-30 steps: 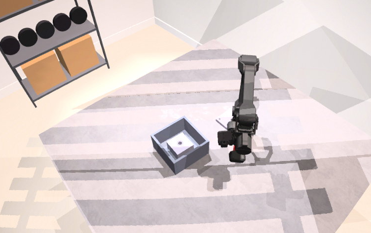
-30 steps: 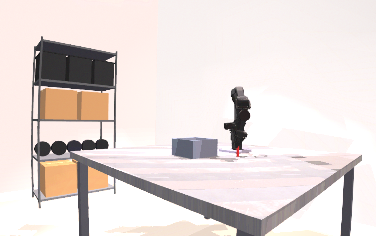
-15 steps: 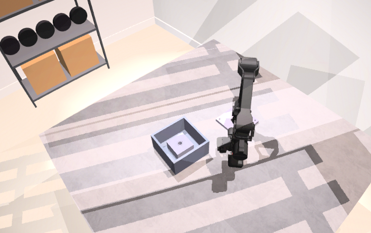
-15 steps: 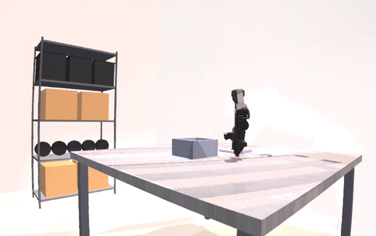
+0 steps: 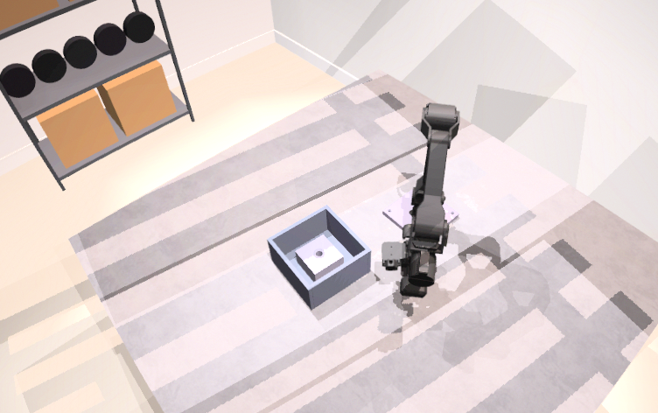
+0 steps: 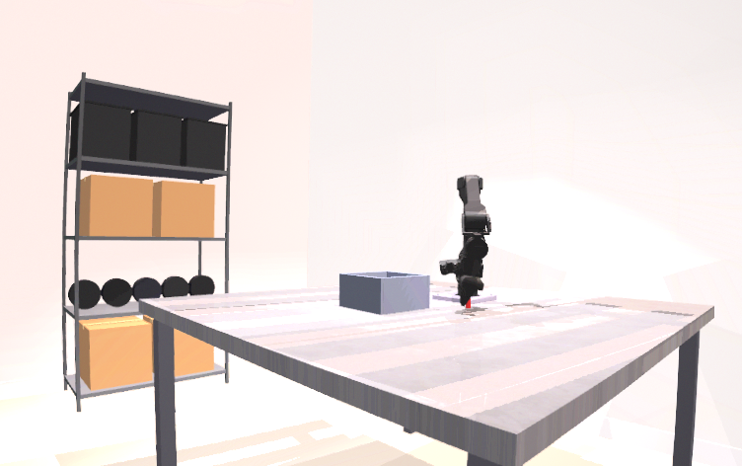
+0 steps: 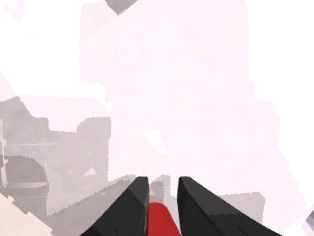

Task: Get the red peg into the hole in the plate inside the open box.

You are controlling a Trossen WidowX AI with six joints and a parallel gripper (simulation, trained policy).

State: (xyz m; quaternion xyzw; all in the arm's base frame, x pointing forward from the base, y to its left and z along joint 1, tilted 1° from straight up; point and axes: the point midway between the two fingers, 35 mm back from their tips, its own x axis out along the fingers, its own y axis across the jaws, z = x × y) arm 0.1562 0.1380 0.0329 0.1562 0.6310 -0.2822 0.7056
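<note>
The pale plate is 18 cm ahead of my gripper tip, 14 cm to the right of it and 3 cm above it. From my gripper tip the other things lie so: grey box: 18 cm ahead, 14 cm to the right, 2 cm above; then red peg: 1 cm behind, 1 cm to the left, 3 cm above.
</note>
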